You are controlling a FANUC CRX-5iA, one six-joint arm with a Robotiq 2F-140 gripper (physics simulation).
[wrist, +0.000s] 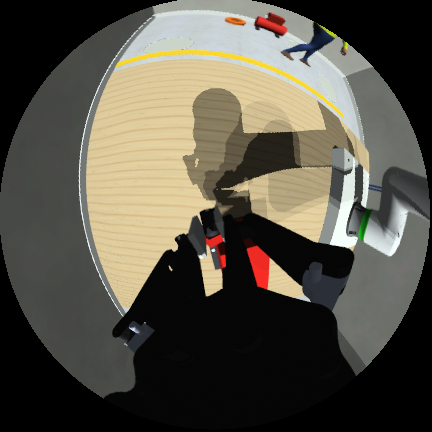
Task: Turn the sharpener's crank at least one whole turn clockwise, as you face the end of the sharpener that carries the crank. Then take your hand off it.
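Frame: origin at the arm's base, x ahead, y left, z up, level; millimetres.
Where they show: gripper, fingertip midpoint: [208, 219]; arm's base at its link origin: [352, 218].
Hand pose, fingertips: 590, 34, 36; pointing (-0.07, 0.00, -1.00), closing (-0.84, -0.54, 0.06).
Note:
Each offset is from my fingertips to the top centre of the thing, as dx, dy, dz. "*": to the spot under its first point. Level surfaces: height alone.
The sharpener's red body @[* -86, +60, +41] [260, 267] stands on the table below the middle of the wrist view, partly hidden behind the right-hand finger linkage. A black crank handle @[* +0, -1, +26] [210, 224] shows to the left of the body, with a small red piece and a grey bar just below it. My gripper [208, 219] is shut on the crank handle, with one grey pad on each side of it. Much of the sharpener and the crank is hidden by the black fingers and the gripper body.
The light wooden table top @[dz -87] [135, 150] carries the arm's shadow. The white and grey arm base [341, 190] stands at the right edge. Beyond a yellow line are an orange ring [235, 18], a red machine [270, 25] and a person [320, 41].

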